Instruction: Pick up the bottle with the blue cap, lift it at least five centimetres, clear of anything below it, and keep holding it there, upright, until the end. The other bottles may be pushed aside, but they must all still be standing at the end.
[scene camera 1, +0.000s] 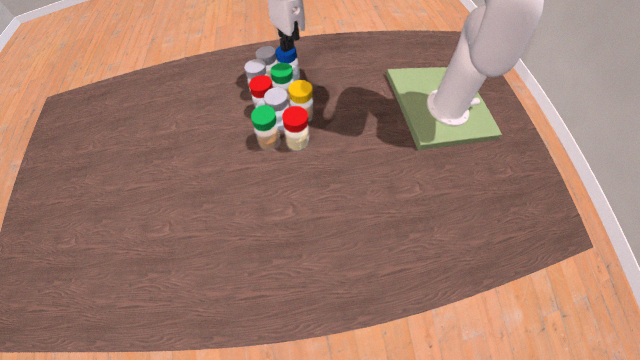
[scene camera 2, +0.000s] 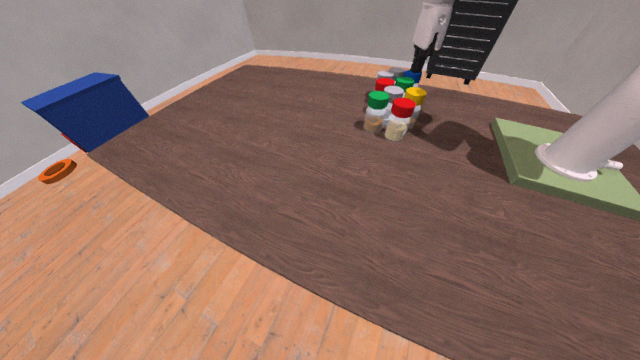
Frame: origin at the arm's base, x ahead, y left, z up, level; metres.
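Seen in the pictures: gripper, between the fingertips: (scene camera 1: 287, 49) (scene camera 2: 415, 71); arm's base, origin of its link: (scene camera 1: 447, 108) (scene camera 2: 562, 162).
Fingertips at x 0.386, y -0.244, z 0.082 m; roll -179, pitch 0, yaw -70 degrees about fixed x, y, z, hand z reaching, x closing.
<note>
Pixels of each thing's top centre, then the offset from my fingertips to it.
- blue-capped bottle, centre of its top: (scene camera 1: 286, 49) (scene camera 2: 414, 71) 0.002 m ahead, 0.003 m left, 0.001 m up
- green-capped bottle, centre of its top: (scene camera 1: 281, 69) (scene camera 2: 405, 79) 0.032 m ahead, 0.074 m left, 0.003 m down
- dark grey-capped bottle, centre of its top: (scene camera 1: 265, 51) (scene camera 2: 397, 69) 0.057 m ahead, 0.011 m right, 0.002 m down
- yellow-capped bottle, centre of its top: (scene camera 1: 300, 88) (scene camera 2: 416, 91) 0.003 m ahead, 0.152 m left, 0.003 m down
The blue-capped bottle (scene camera 1: 286, 54) (scene camera 2: 412, 76) stands upright at the back right of a tight group. My gripper (scene camera 1: 287, 47) (scene camera 2: 416, 69) is shut and holds nothing; its closed fingertips are right at the top of the blue cap. A green-capped bottle (scene camera 1: 281, 73) (scene camera 2: 404, 84) stands just in front, and a dark grey-capped bottle (scene camera 1: 266, 55) (scene camera 2: 396, 72) beside it on the left. The blue-capped bottle's body is mostly hidden in scene camera 2. The other bottles stand upright.
Nearer the front stand a yellow-capped bottle (scene camera 1: 300, 91) (scene camera 2: 415, 95), a front red-capped one (scene camera 1: 295, 119) (scene camera 2: 403, 107) and a front green-capped one (scene camera 1: 264, 117) (scene camera 2: 378, 99). The arm's green base plate (scene camera 1: 460, 138) (scene camera 2: 510, 145) lies to the right.
</note>
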